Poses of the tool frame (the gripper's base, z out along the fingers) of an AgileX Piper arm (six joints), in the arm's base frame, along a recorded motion.
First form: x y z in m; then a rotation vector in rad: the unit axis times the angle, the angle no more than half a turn.
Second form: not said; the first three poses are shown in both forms.
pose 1, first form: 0.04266, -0.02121, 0.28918, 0.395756, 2.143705, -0.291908
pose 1, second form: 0.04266, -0.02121, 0.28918, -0.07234, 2.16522, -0.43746
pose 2, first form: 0.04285, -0.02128, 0.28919, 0.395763, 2.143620, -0.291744
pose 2, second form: 0.04285, -0.02128, 0.28919, -0.07218, 2.16516, -0.43731
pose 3, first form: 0.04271, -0.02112, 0.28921, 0.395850, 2.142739, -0.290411
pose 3, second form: 0.04271, -0.02112, 0.28921, -0.07076, 2.16446, -0.43612
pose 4, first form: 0.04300, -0.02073, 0.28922, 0.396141, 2.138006, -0.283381
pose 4, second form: 0.04300, -0.02073, 0.28922, -0.06334, 2.16063, -0.42975
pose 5, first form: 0.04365, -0.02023, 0.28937, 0.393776, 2.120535, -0.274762
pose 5, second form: 0.04365, -0.02023, 0.28937, -0.05248, 2.14412, -0.41969
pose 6, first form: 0.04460, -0.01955, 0.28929, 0.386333, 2.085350, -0.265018
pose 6, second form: 0.04460, -0.01955, 0.28929, -0.03892, 2.10957, -0.40528
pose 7, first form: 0.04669, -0.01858, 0.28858, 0.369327, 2.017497, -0.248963
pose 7, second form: 0.04669, -0.01858, 0.28858, -0.01831, 2.04189, -0.38042
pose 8, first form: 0.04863, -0.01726, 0.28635, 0.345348, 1.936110, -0.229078
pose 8, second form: 0.04863, -0.01726, 0.28635, 0.00203, 1.95966, -0.35100
